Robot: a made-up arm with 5 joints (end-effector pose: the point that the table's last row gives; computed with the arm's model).
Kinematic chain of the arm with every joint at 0, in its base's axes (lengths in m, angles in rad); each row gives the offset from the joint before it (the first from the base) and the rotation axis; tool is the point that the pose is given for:
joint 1: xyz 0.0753 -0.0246 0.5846 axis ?
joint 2: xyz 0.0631 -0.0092 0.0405 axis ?
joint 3: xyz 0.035 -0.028 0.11 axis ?
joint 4: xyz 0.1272 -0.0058 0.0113 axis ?
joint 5: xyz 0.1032 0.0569 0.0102 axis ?
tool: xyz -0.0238 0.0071 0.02
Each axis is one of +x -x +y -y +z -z.
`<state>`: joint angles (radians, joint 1 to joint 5).
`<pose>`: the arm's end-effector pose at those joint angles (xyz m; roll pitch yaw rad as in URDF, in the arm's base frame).
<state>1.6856 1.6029 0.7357 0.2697 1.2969</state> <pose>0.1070 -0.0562 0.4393 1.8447 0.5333 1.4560</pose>
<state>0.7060 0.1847 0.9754 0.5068 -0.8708</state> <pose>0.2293 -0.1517 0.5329 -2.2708 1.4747 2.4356</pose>
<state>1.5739 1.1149 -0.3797 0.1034 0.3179</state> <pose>0.1011 -0.3770 0.5242 -0.3179 0.8386 -1.5739</pose>
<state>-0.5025 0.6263 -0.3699 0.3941 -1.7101</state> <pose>0.3887 0.1397 0.6358 1.7101 0.6505 0.5025</pose>
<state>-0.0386 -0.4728 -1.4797 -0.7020 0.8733</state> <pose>-0.0180 0.0056 0.8744 2.2683 -0.4871 -3.1030</pose>
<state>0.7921 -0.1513 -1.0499 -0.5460 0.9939</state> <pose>0.1615 -0.0628 0.9373 2.1477 -1.3944 2.3495</pose>
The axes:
joint 1: -z
joint 2: +y
joint 3: +y
joint 4: +y
joint 5: -x

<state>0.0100 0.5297 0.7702 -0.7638 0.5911</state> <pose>0.3493 0.0036 0.5619 -0.5911 0.5361 -0.0100</pose>
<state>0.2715 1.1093 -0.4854 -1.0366 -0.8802</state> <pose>0.4117 -0.1151 0.6355 0.8802 -0.4127 -0.2715</pose>
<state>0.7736 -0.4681 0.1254 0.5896 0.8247</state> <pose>0.2719 -0.1700 0.7910 -0.8247 0.2469 -0.7736</pose>
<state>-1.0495 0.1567 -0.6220 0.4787 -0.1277</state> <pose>0.2104 0.2475 0.8253 0.1277 0.0134 1.0495</pose>
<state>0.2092 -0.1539 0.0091 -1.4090 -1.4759</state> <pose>0.2574 -0.0687 0.8484 1.4759 -1.5538 -0.2092</pose>
